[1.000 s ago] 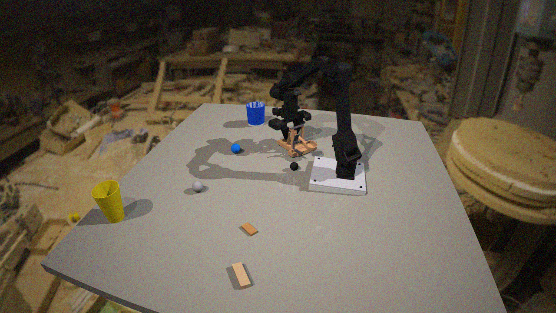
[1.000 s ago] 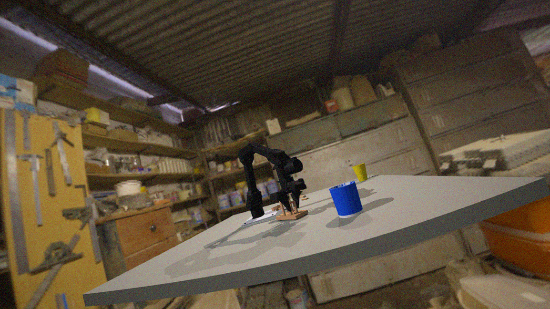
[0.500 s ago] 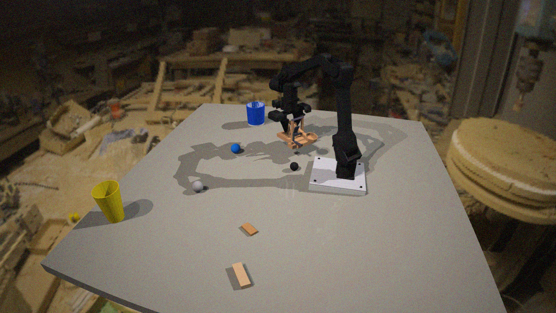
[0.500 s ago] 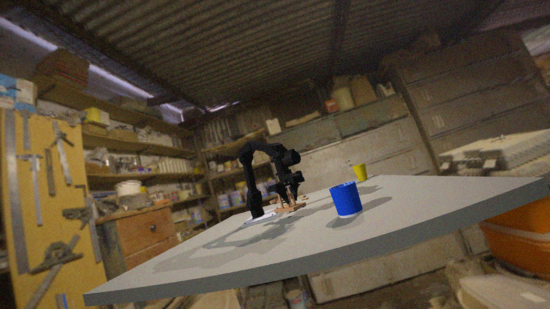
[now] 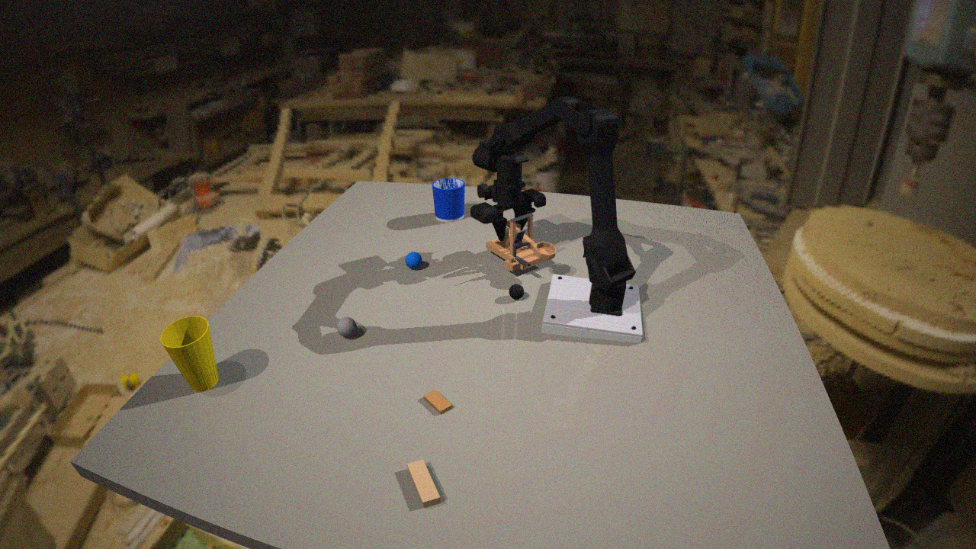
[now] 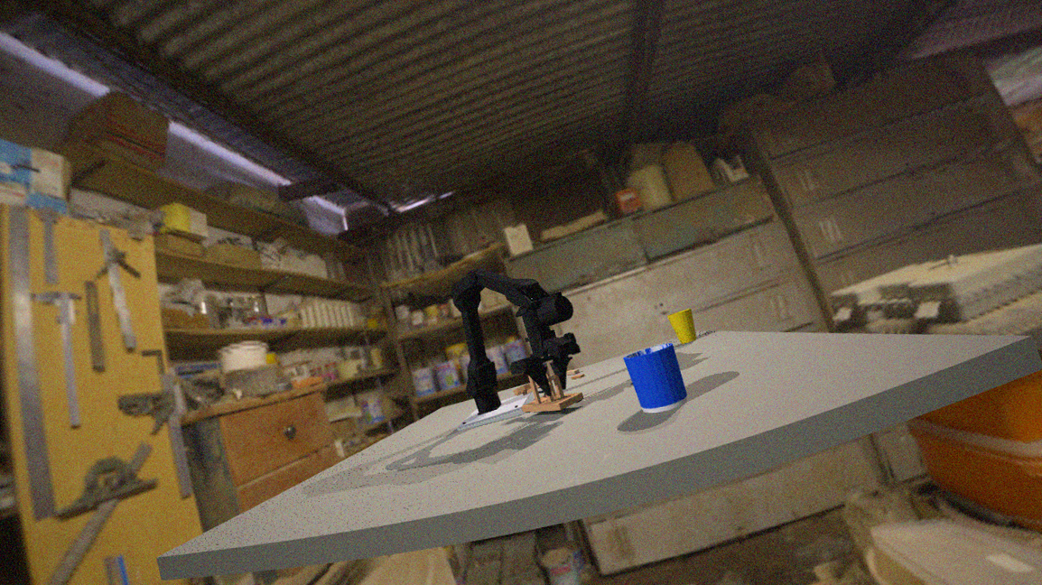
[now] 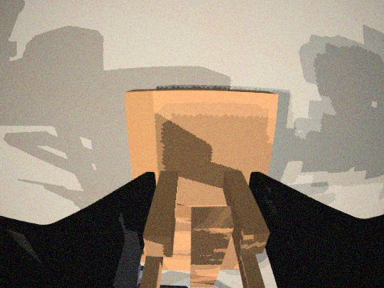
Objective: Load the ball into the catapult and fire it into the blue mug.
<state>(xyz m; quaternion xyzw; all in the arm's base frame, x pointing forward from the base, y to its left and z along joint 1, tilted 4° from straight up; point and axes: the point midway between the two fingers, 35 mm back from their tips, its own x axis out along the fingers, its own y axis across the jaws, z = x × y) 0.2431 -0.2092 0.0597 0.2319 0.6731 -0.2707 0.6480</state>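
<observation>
The black ball lies 19 cm to the left of my gripper tip, 5 cm behind it and 3 cm below it. Round my gripper tip: blue ball: 21 cm ahead, 11 cm to the left, 3 cm below; blue mug: 21 cm ahead, 20 cm to the right, 2 cm below; wooden catapult: 6 cm to the left, 4 cm behind, 2 cm above.
</observation>
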